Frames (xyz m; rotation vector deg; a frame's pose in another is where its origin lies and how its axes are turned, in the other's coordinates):
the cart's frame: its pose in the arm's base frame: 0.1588 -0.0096 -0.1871 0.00 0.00 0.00
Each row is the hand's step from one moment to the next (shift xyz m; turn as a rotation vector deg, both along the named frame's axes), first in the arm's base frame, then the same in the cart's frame.
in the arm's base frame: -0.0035 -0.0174 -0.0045 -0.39 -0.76 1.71
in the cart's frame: -0.0035 -0.0174 -0.0045 -0.39 -0.76 1.71
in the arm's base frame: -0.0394 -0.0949 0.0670 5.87 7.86 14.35
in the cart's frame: -0.0394 -0.0949 0.0670 5.87 7.86 14.35
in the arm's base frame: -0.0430 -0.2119 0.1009 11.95 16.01 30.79
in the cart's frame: -0.0430 -0.2119 0.1009 11.95 16.01 30.79
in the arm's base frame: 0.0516 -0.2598 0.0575 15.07 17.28 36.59
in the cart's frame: 0.0516 -0.2598 0.0575 15.07 17.28 36.59
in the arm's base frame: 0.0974 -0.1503 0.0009 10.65 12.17 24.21
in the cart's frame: 0.0974 -0.1503 0.0009 10.65 12.17 24.21
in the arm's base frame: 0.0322 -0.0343 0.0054 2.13 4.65 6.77
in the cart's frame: 0.0322 -0.0343 0.0054 2.13 4.65 6.77
